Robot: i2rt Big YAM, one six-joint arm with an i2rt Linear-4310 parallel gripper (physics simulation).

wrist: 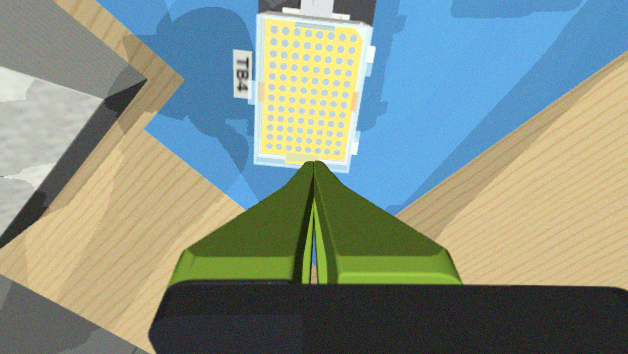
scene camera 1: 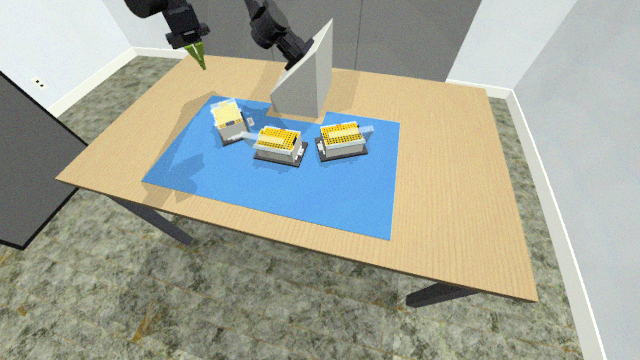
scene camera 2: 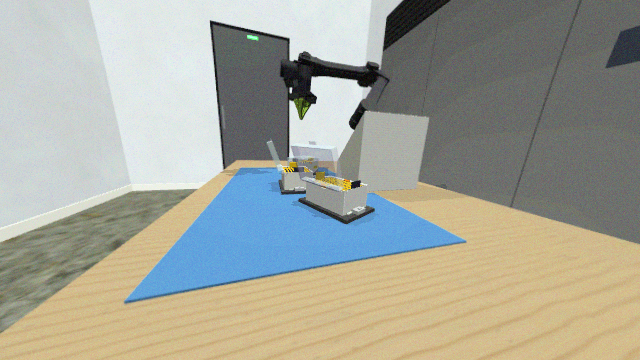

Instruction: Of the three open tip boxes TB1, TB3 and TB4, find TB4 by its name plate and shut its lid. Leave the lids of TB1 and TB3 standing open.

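Frame: origin at the arm's base, x left, y back, z up, level; centimetres.
Seen in the pictures: gripper, fingertip midpoint: point(wrist: 313, 175) point(scene camera 1: 204, 69) point(scene camera 2: 301, 119); arm's base, link origin: point(scene camera 1: 300, 56) point(scene camera 2: 378, 141).
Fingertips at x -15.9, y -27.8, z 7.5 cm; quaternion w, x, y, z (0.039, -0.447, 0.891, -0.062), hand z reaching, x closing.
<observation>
Offsets run from my fingertips to a thing's middle. "*": to the spot under its first point. Level surfaces: height alone.
TB4 {dx +0.0, dy +2.4, dz -19.6 cm} point(scene camera 1: 230, 125) point(wrist: 310, 90) is at the mat's back left, named by its plate {* dx +3.6, dy +6.5, dz -23.3 cm} point(scene camera 1: 250, 121) point(wrist: 242, 74). Its clear lid lies down over the yellow rack and looks shut; a small gap at the rim is too fine to tell. The middle box {* dx +26.8, dy -9.8, dz -11.9 cm} point(scene camera 1: 279, 147) and the right box {* dx +41.7, dy -0.5, dz -13.6 cm} point(scene camera 1: 343, 142) have clear lids standing open; their name plates are not readable, so I cannot tell which is TB1 or TB3. My gripper point(scene camera 1: 203, 68) point(scene camera 2: 301, 118) point(wrist: 313, 175) is shut and empty, raised high behind TB4 and apart from it.
The boxes stand on a blue mat {dz -23.5 cm} point(scene camera 1: 320, 200) point(scene camera 2: 250, 250) on a wooden table {dz -23.8 cm} point(scene camera 1: 450, 190) point(scene camera 2: 400, 310). A tall pale wedge-shaped block point(scene camera 1: 302, 87) point(scene camera 2: 395, 150) stands at the mat's back edge, to the right of TB4 in scene camera 1, near the arm's lower part.
</observation>
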